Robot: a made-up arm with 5 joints.
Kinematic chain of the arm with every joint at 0, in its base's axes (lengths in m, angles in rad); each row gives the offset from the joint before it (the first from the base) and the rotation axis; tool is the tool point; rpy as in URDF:
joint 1: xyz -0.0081 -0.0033 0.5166 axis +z
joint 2: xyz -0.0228 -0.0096 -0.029 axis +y
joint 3: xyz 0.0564 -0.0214 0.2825 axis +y
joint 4: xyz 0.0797 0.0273 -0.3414 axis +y
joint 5: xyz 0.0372 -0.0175 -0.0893 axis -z
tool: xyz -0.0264 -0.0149 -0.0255 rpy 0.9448 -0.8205 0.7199
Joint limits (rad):
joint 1: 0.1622..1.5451
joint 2: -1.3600..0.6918
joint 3: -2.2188..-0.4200
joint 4: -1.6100..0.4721
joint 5: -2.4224..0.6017
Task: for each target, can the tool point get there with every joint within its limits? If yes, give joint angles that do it. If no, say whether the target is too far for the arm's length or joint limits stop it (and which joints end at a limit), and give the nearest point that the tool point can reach.
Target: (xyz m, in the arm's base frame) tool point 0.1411 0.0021 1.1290
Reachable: yes | joints 0.3883 -0.2668 -1.8691 -1.2182 -1.1274
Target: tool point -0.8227 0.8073 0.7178
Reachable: no: too far | nearest point 0.0275 0.6609 0.7075 | short by 0.863 m
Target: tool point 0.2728 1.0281 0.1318
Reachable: no: too far | nearest point 0.1528 0.5876 0.4145 | short by 0.537 m
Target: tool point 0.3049 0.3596 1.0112
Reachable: yes | joints 0.9518 0.1690 -1.9771 -0.1611 -1.7598
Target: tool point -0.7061 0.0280 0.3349
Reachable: no: joint limits stop it (at a limit: joint 1, joint 2, joint 3, joint 4, joint 5) | nearest point -0.5715 -0.1232 0.7653 | short by 0.476 m
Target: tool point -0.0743 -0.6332 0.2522
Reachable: no: joint limits stop it (at a limit: joint 2, joint 3, joint 4, joint 5) | nearest point -0.0683 -0.5761 0.7653 | short by 0.516 m
